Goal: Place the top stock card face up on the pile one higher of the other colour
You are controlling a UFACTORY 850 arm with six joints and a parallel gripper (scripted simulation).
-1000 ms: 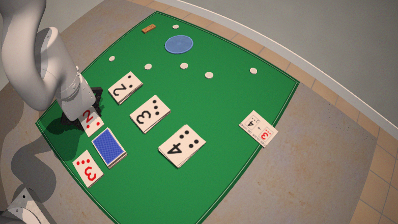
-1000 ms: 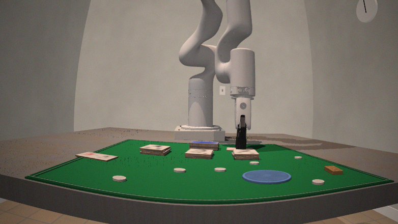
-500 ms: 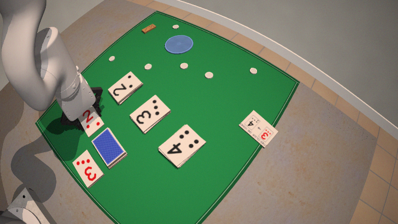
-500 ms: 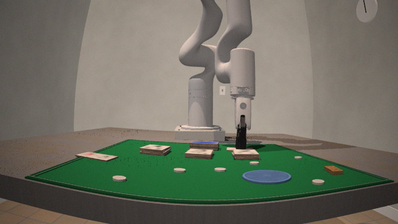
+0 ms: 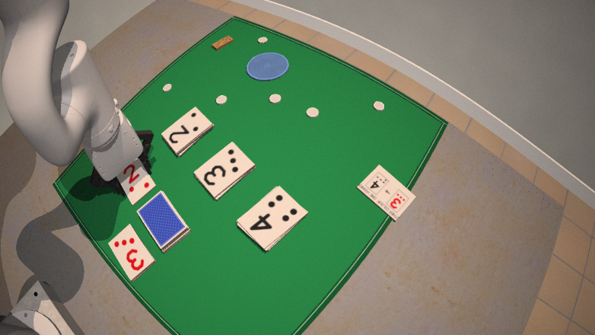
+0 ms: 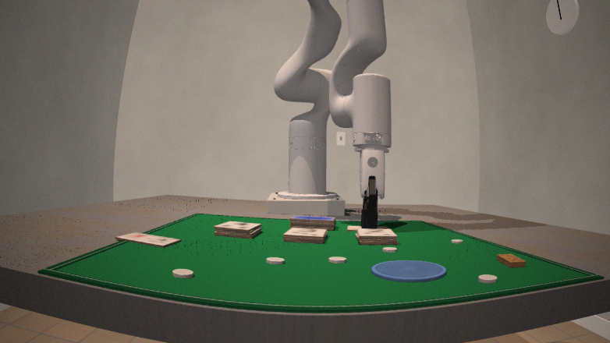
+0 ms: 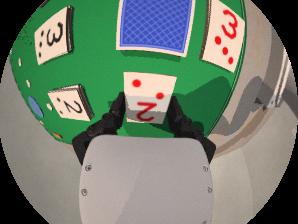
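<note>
Right now my hand is 10 mm above the card. Also, from my hand: green card cloth 150 mm ahead, 130 mm to the right, 30 mm below.
</note>
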